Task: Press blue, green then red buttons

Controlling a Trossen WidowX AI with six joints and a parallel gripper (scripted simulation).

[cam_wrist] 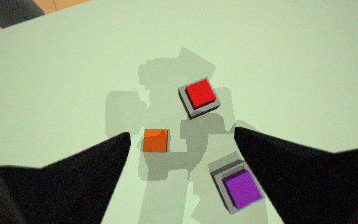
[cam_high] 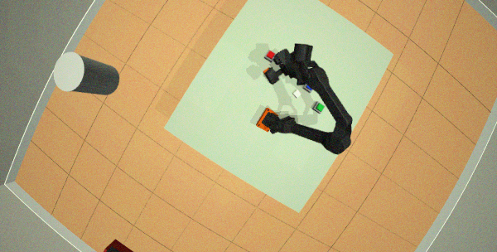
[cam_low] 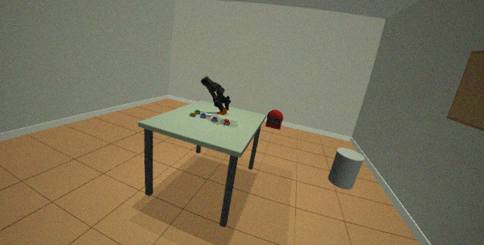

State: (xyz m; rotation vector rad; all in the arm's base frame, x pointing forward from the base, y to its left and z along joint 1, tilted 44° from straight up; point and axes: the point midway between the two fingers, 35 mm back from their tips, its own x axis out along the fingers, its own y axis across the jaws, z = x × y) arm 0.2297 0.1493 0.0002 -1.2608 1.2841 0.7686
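The blue button lies 30 mm ahead of my gripper tip, 210 mm to the right of it and 80 mm below it. The rest, counted from my gripper tip: purple button 50 mm ahead, 80 mm to the right, 80 mm below; red button 50 mm ahead, 50 mm to the left, 80 mm below; orange block 30 mm behind, 10 mm to the left, 100 mm below.
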